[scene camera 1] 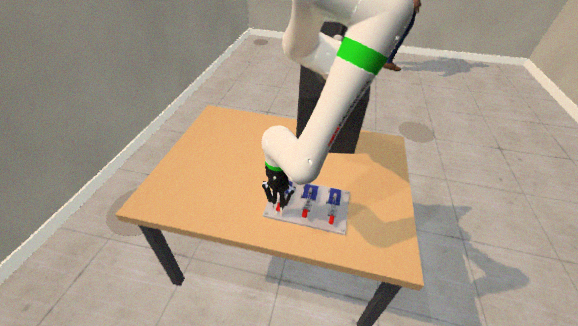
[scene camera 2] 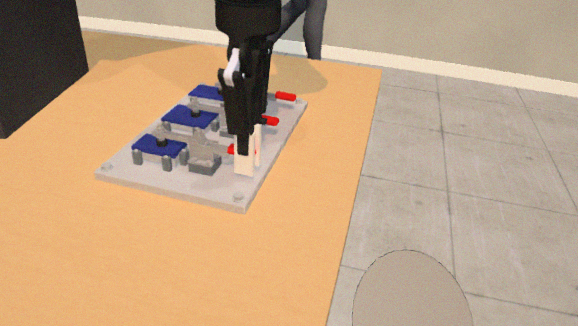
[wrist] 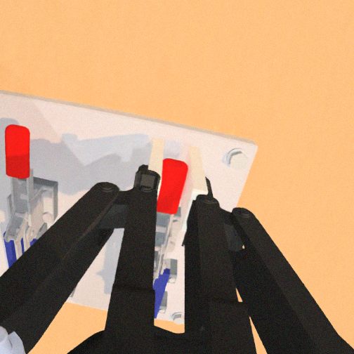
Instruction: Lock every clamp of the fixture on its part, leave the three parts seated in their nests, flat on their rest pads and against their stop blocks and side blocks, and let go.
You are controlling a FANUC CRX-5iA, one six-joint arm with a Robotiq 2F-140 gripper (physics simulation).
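Frame: origin at the arm's base, x ahead, y left, z up, level; centimetres.
Seen in the pictures: gripper, fingertip midpoint: (scene camera 1: 278,212) (scene camera 2: 247,168).
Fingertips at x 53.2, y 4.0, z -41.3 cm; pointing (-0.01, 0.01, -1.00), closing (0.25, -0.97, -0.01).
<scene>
Offsets run from my fingertips to a thing's top centre. "*": to the spot under its first point. Level surfaces: height alone.
The fixture plate @[dx -12.2, dy +8.1, dz -1.5 cm] (scene camera 1: 320,226) (scene camera 2: 200,189) (wrist: 220,150) carries three clamps and three blue parts. My gripper (scene camera 1: 280,209) (scene camera 2: 252,167) (wrist: 172,158) is low over the plate, its pale pads on either side of the end clamp's red handle @[* dx -1.6, dy -1.1, dz +3.1 cm] (scene camera 2: 233,149) (wrist: 173,186), shut on it. This handle lies low, pointing away from its part. In scene camera 2, the near blue part @[dx -13.5, dy -3.6, dz +1.1 cm] (scene camera 2: 146,145), middle part @[dx -16.8, dy +6.9, dz +0.6 cm] (scene camera 2: 179,116) and far part @[dx -20.1, dy +17.4, dz +0.1 cm] (scene camera 2: 204,92) look flat. Clamp arms reach over the near and middle parts, black tips down on them. The fingers hide some of the far clamp.
The middle red handle @[* dx -3.2, dy +10.3, dz +2.6 cm] (scene camera 1: 304,213) (scene camera 2: 271,120) (wrist: 17,150) and far red handle @[* dx -6.3, dy +21.0, dz +2.2 cm] (scene camera 1: 331,219) (scene camera 2: 285,96) also lie low. Grey posts stand around the parts. Bolt heads sit at the plate's corners. The plate lies near an edge of the wooden table @[dz -3.0 cm] (scene camera 1: 200,165) (scene camera 2: 175,260).
</scene>
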